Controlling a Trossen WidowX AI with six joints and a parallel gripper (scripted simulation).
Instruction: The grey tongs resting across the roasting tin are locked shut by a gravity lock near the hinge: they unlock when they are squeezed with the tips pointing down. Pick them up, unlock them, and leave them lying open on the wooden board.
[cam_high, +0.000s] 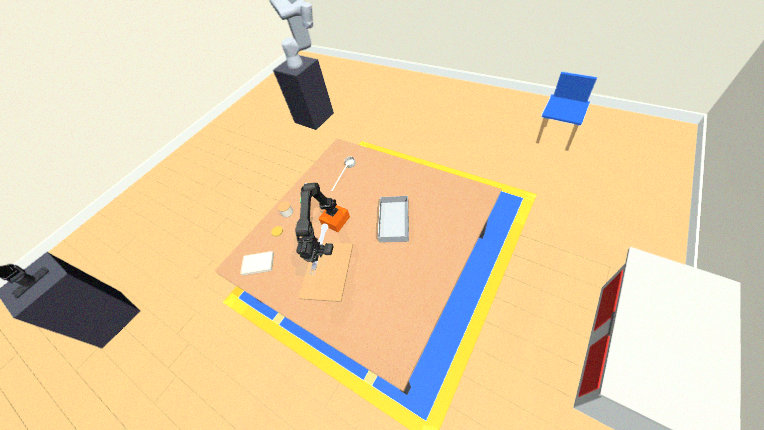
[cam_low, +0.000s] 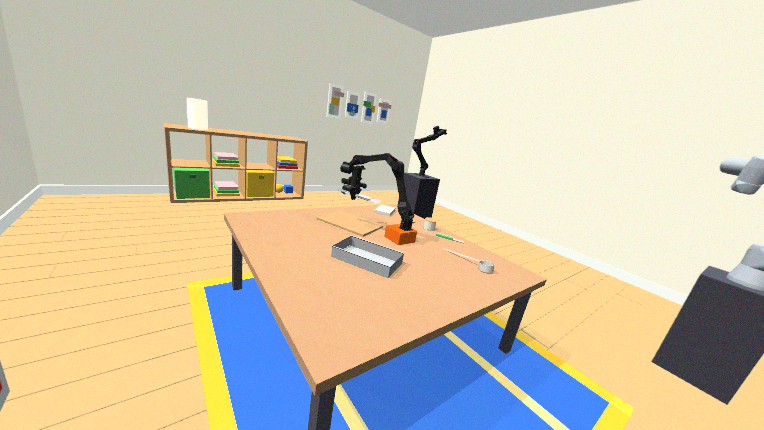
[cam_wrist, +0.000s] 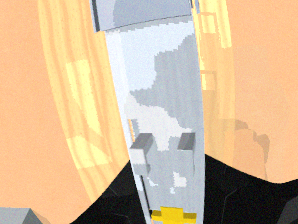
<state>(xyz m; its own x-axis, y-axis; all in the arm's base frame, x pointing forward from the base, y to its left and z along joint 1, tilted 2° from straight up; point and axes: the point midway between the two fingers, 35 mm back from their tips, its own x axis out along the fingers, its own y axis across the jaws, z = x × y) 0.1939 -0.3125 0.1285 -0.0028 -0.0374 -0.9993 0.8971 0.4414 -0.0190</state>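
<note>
Right now the wooden board is 150 mm below my gripper tip. Also, from my gripper tip: roasting tin 160 mm ahead, 470 mm to the left, 130 mm below; yellow lock piece 10 mm to the left, 40 mm above; white block 400 mm behind, 180 mm to the right, 140 mm below.
</note>
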